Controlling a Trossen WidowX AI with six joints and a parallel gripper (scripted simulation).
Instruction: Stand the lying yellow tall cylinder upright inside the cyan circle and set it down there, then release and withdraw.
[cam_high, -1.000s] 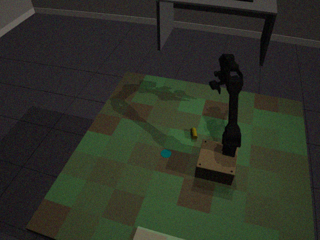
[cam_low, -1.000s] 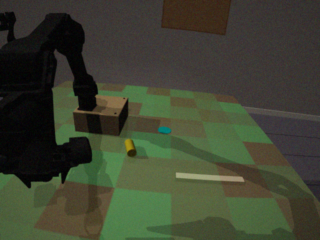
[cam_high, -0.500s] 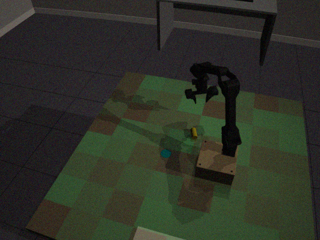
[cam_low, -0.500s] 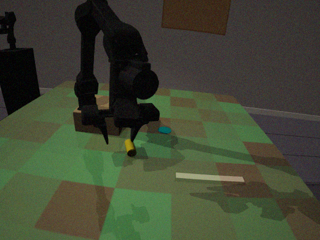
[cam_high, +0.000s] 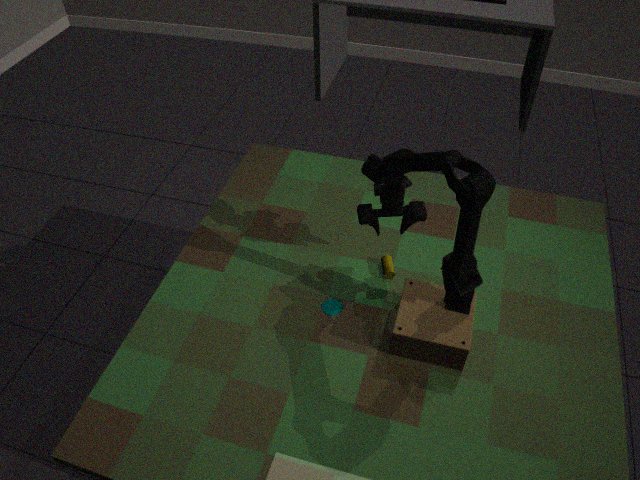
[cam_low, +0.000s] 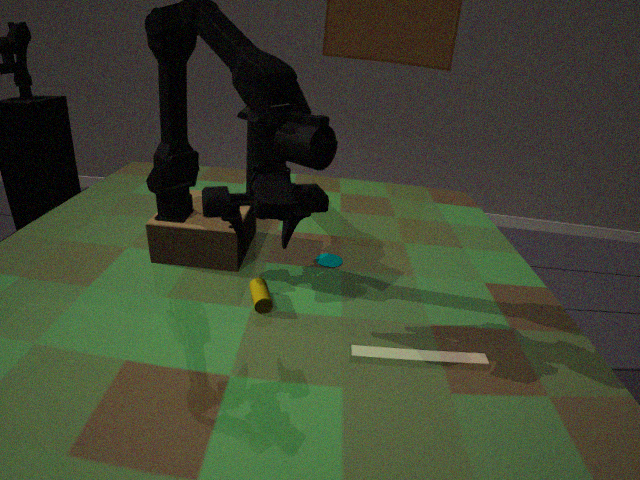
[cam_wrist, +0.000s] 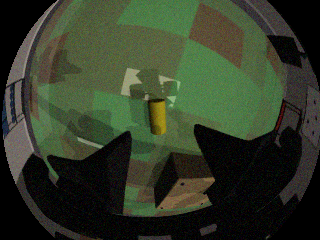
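My gripper tip is now 1 cm past the yellow tall cylinder, 3 cm to the right of it and 11 cm above it. Round my gripper tip: cyan circle (11 cm ahead, 21 cm to the left, 13 cm below).
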